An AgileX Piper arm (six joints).
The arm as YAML. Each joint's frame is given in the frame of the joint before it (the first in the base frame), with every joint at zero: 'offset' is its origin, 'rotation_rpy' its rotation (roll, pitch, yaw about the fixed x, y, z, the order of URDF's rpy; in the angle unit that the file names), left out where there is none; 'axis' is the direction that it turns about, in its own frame. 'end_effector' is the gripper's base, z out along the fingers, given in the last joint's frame.
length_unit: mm
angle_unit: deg
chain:
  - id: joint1
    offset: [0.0, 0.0, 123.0]
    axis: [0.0, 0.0, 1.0]
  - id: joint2
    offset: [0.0, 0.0, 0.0]
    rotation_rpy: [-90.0, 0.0, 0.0]
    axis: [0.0, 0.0, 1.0]
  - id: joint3
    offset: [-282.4, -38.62, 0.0]
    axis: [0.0, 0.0, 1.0]
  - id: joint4
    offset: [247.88, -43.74, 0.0]
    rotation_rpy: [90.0, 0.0, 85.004]
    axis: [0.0, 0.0, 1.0]
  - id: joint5
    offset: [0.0, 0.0, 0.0]
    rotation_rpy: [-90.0, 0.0, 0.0]
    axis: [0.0, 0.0, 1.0]
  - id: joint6
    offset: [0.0, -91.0, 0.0]
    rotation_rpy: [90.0, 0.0, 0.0]
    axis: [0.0, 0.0, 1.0]
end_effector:
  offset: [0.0, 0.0, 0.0]
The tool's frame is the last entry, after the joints.
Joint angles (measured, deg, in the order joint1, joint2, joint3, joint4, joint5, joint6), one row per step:
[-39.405 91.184 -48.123 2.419 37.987 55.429]
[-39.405 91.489 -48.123 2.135 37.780 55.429]
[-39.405 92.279 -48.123 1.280 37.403 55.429]
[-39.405 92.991 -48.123 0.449 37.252 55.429]
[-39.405 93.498 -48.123 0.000 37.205 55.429]
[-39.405 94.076 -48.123 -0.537 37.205 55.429]
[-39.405 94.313 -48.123 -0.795 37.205 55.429]
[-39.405 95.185 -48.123 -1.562 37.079 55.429]
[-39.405 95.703 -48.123 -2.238 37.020 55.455]
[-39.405 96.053 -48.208 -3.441 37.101 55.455]
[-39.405 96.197 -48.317 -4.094 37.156 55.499]
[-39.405 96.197 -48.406 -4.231 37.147 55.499]
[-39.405 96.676 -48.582 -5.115 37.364 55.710]
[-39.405 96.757 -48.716 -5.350 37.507 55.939]
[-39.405 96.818 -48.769 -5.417 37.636 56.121]
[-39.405 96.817 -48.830 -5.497 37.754 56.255]
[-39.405 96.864 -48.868 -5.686 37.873 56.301]
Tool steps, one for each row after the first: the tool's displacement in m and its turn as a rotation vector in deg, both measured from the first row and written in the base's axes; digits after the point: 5 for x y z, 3 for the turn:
[0.00029 -0.00061 -0.00141 -0.114 0.221 0.169]
[0.00075 -0.00208 -0.00513 -0.372 0.967 0.696]
[0.00089 -0.00323 -0.00856 -0.512 1.808 1.225]
[0.00098 -0.00387 -0.01102 -0.484 2.380 1.517]
[0.00100 -0.00455 -0.01386 -0.429 3.083 1.871]
[0.00097 -0.00485 -0.01502 -0.429 3.389 2.042]
[0.00113 -0.00592 -0.01925 -0.395 4.326 2.557]
[0.00105 -0.00669 -0.02177 -0.487 4.994 2.987]
[0.00068 -0.00788 -0.02316 -0.966 5.833 3.784]
[0.00066 -0.00868 -0.02345 -1.284 6.208 4.169]
[0.00089 -0.00904 -0.02310 -1.429 6.200 4.255]
[0.00090 -0.01017 -0.02483 -1.578 6.990 4.638]
[0.00106 -0.01061 -0.02475 -1.629 7.143 4.562]
[0.00105 -0.01071 -0.02489 -1.557 7.257 4.425]
[0.00106 -0.01084 -0.02468 -1.553 7.323 4.341]
[0.00094 -0.01100 -0.02479 -1.579 7.507 4.416]

